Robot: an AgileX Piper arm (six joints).
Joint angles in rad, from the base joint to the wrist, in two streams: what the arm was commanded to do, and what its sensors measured. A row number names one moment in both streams.
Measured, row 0: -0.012, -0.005, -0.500, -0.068, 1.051, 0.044
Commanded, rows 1 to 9: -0.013, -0.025, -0.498, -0.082, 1.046, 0.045; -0.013, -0.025, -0.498, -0.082, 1.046, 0.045; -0.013, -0.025, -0.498, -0.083, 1.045, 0.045; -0.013, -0.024, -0.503, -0.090, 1.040, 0.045; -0.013, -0.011, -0.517, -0.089, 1.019, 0.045; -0.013, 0.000, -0.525, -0.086, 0.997, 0.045; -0.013, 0.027, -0.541, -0.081, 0.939, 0.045; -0.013, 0.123, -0.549, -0.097, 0.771, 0.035; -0.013, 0.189, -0.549, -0.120, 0.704, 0.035
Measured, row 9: -0.012, 0.115, -0.542, -0.087, 0.821, 0.041
